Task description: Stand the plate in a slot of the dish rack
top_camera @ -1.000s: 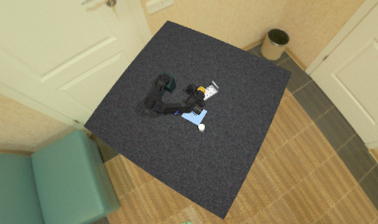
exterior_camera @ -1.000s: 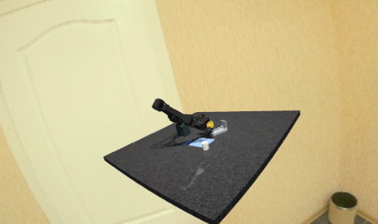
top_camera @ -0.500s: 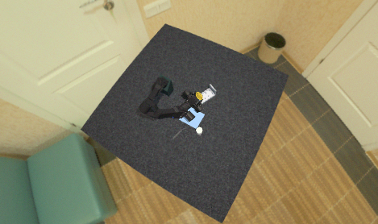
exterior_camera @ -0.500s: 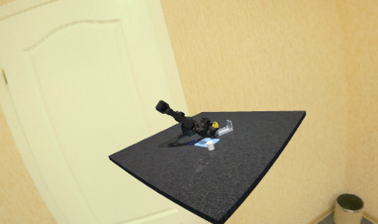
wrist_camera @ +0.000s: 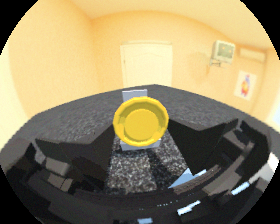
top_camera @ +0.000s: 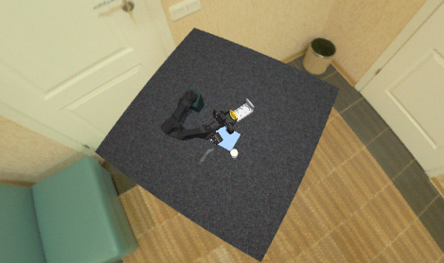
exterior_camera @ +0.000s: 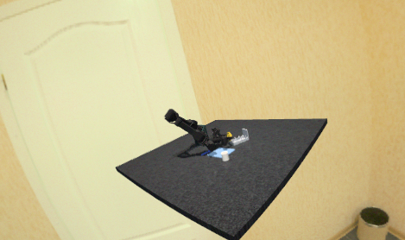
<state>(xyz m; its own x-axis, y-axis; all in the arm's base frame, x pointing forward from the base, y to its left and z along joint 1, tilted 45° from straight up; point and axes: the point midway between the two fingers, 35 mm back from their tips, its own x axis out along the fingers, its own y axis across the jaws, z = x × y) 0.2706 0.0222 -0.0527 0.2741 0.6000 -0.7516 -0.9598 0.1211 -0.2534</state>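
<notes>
Right now my gripper tip is 20 mm short of the grey dish rack, 60 mm to the right of it and 40 mm above it. Also, from my gripper tip: light blue mat (40 mm ahead, 140 mm to the right, 60 mm below); then white cup (150 mm ahead, 200 mm to the right, 40 mm below); then yellow plate (10 mm to the right).
</notes>
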